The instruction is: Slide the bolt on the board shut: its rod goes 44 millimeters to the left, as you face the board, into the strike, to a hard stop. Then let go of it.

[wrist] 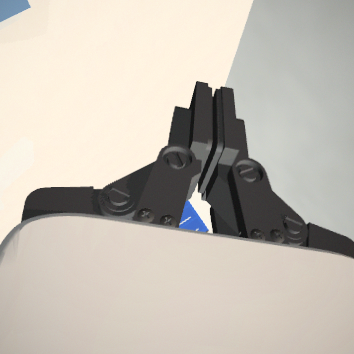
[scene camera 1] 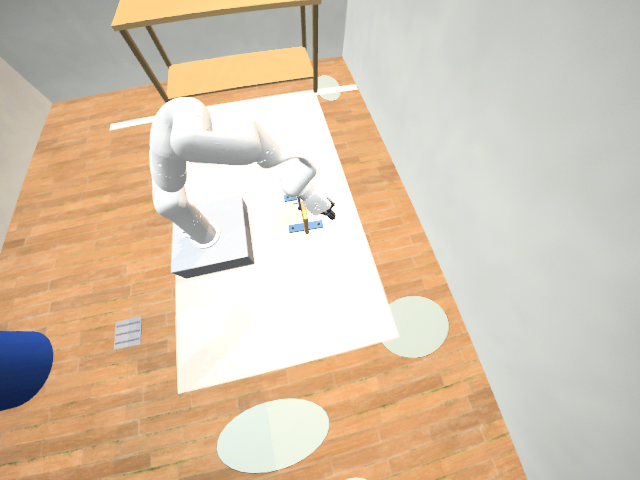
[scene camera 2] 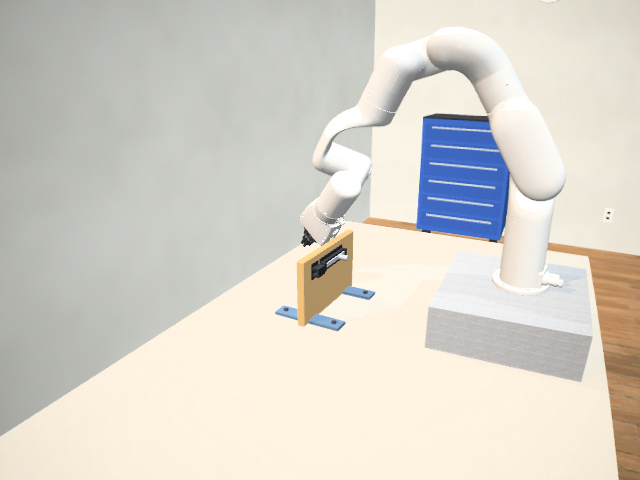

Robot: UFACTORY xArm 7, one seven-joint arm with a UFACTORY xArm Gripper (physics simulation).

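Places are measured from the arm's base along level axes (x ahead, y left, z up), in millimetres.
Pixels of known places: gripper, fingertip midpoint: (wrist: 205, 109) (scene camera 1: 334, 217) (scene camera 2: 306, 242); arm's base at its link origin: (scene camera 1: 206, 235) (scene camera 2: 519, 282).
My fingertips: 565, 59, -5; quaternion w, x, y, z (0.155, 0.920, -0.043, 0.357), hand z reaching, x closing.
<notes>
For each thing: its middle in the pictures, then the offset to it from my fingertips, as dx, dy, dz.
- wooden board at the middle of its body: (scene camera 2: 327, 275) (scene camera 1: 302, 202) -143, +100, -26
- bolt at the middle of its body: (scene camera 2: 333, 262) -172, +115, +19
The wooden board (scene camera 1: 305, 219) (scene camera 2: 330, 289) stands upright on two blue feet. The bolt (scene camera 2: 336, 259), a light metal rod with a knob, sits in a black housing with a black block near one end, high on the board's face towards the robot base. How far the rod reaches into the strike is too small to tell. My gripper (scene camera 1: 331, 212) (scene camera 2: 306, 240) (wrist: 205, 109) is shut and empty. It is beyond the board, on the side away from the bolt, at about the height of the board's top edge in scene camera 2. The bolt does not show in the wrist view.
The blue feet (scene camera 1: 297, 228) (scene camera 2: 325, 321) stick out on both sides of the board. The grey base block (scene camera 1: 217, 227) (scene camera 2: 506, 330) carries the arm on the bolt side. A grey wall (scene camera 2: 155, 155) rises beyond the table. A blue drawer cabinet (scene camera 2: 457, 180) stands in the background.
</notes>
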